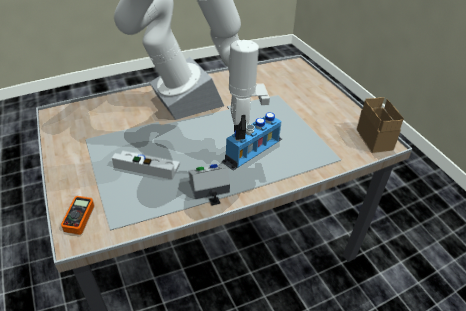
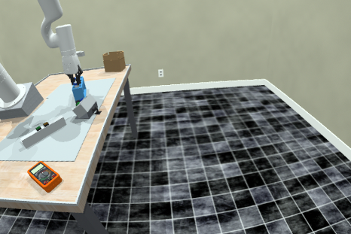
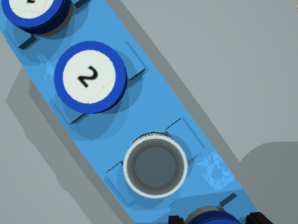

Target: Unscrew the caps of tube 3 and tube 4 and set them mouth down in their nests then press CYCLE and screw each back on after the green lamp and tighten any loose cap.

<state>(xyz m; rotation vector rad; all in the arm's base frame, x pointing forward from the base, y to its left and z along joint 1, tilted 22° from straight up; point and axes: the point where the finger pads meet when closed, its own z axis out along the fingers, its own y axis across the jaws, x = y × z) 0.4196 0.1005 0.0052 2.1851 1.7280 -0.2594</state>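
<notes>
The blue-and-white cap lies 1 cm below my hand. From my hand the other things lie so: green key 16 cm to the right, 7 cm ahead, 6 cm below; then blue key 12 cm to the right, 7 cm ahead, 6 cm below; then key housing 14 cm to the right, 9 cm ahead, 8 cm below.
</notes>
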